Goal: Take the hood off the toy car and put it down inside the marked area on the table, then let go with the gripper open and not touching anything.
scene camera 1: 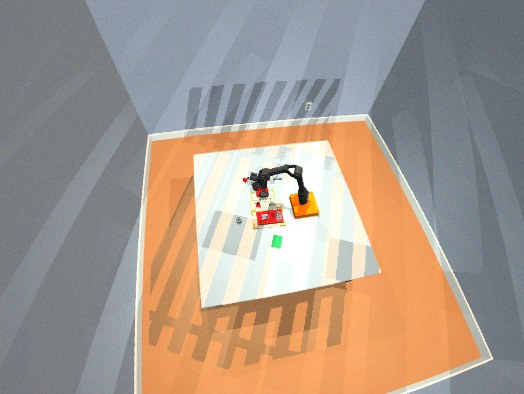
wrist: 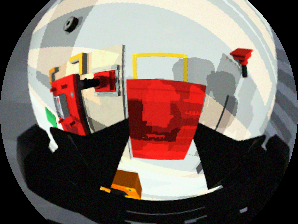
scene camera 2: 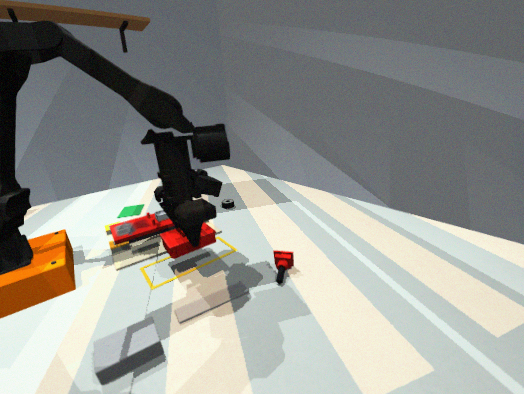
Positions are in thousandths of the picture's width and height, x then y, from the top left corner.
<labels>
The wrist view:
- gripper: 545, 551
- hood: 549, 511, held by the gripper
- toy car: 260, 551
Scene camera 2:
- gripper: 360, 608
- hood: 335, 615
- toy car: 255, 585
</labels>
